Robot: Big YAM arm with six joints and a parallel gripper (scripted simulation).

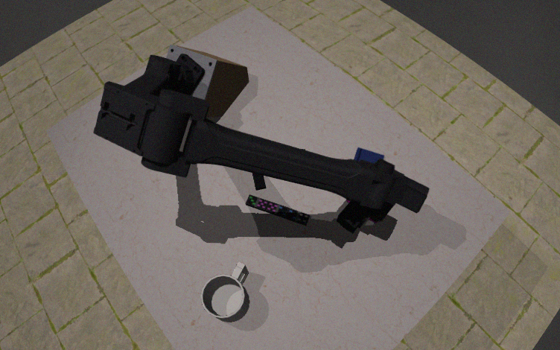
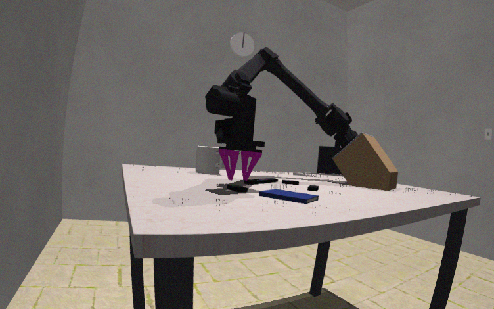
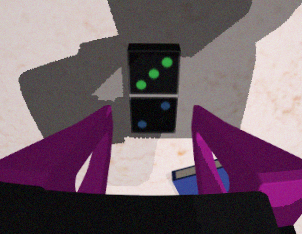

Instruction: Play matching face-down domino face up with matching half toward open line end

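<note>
My gripper is now 3 cm above the domino. Also, from my hand: blue book: 7 cm behind, 11 cm to the left, 3 cm below; then mug: 10 cm behind, 37 cm to the right, 1 cm above.
</note>
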